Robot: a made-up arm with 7 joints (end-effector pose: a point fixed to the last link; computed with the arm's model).
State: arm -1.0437 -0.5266 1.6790 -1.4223 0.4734 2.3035 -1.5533
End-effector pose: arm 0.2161 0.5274 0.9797 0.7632 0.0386 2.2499
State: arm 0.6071 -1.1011 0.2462 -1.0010 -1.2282 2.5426 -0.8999
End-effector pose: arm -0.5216 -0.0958 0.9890 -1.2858 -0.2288 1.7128
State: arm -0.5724 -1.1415 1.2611 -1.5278 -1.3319 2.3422 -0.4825
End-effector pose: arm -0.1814 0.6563 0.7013 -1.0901 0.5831 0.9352
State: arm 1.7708 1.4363 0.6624 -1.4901 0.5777 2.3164 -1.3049
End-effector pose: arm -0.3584 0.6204 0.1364 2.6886 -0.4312 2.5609
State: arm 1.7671 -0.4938 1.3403 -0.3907 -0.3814 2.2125 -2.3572
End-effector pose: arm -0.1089 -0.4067 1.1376 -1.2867 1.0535 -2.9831
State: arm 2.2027 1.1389 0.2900 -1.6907 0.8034 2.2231 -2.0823
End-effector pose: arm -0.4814 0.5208 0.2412 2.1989 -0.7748 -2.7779
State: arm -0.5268 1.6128 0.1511 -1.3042 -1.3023 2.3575 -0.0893
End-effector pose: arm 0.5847 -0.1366 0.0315 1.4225 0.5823 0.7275
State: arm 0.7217 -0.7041 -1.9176 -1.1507 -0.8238 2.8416 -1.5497
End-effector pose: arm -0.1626 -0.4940 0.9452 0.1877 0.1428 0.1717
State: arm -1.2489 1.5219 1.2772 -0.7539 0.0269 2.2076 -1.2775
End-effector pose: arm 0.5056 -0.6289 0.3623 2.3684 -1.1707 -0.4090
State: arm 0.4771 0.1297 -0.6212 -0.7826 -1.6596 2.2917 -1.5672
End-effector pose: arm 0.4014 0.1418 1.0877 -0.9419 0.8675 -0.3649
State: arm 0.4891 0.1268 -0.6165 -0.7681 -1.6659 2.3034 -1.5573
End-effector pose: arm 0.3948 0.1489 1.0910 -0.9428 0.8448 -0.3376
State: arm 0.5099 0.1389 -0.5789 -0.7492 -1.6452 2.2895 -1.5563
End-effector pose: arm 0.3925 0.1730 1.0920 -0.9072 0.8417 -0.2482
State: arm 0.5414 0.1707 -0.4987 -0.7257 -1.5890 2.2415 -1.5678
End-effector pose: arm 0.3934 0.2179 1.0892 -0.8162 0.8674 -0.0729
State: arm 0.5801 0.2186 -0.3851 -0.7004 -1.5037 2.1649 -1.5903
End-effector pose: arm 0.3941 0.2763 1.0812 -0.6560 0.9208 0.1889
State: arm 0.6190 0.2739 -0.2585 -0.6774 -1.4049 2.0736 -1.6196
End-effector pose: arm 0.3930 0.3360 1.0678 -0.4199 0.9848 0.5228
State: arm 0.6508 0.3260 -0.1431 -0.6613 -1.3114 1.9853 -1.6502
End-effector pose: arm 0.3917 0.3862 1.0510 -0.1327 1.0330 0.8863
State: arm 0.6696 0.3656 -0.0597 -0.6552 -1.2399 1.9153 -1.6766
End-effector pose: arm 0.3930 0.4204 1.0345 0.1317 1.0539 1.1939
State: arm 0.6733 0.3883 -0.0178 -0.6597 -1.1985 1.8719 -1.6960
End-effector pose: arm 0.3989 0.4365 1.0219 0.3072 1.0636 1.3776
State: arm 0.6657 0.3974 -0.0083 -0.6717 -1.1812 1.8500 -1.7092
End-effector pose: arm 0.4085 0.4387 1.0135 0.4008 1.0776 1.4537
